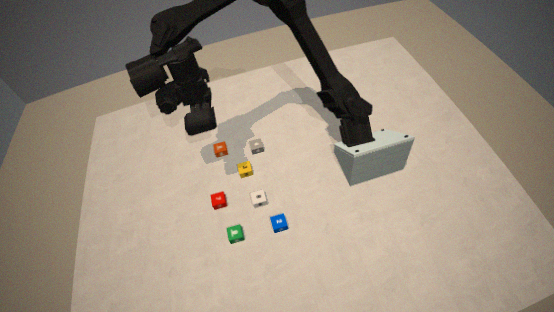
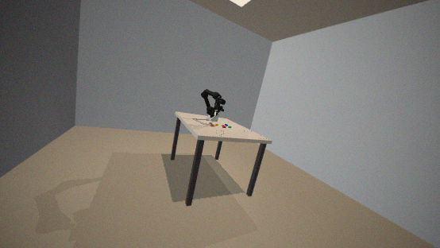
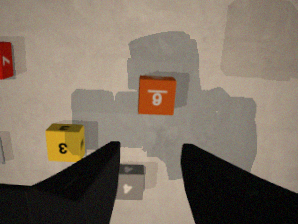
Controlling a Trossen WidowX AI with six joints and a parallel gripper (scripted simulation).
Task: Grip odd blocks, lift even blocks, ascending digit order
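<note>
Now: gripper tip 10 mm to the left of the orange block and 110 mm above it. From my gripper tip the other things lie so: grey block 100 mm behind, 110 mm below; yellow block 60 mm behind, 70 mm to the left, 110 mm below; red block 10 mm ahead, 140 mm to the left, 110 mm below.
</note>
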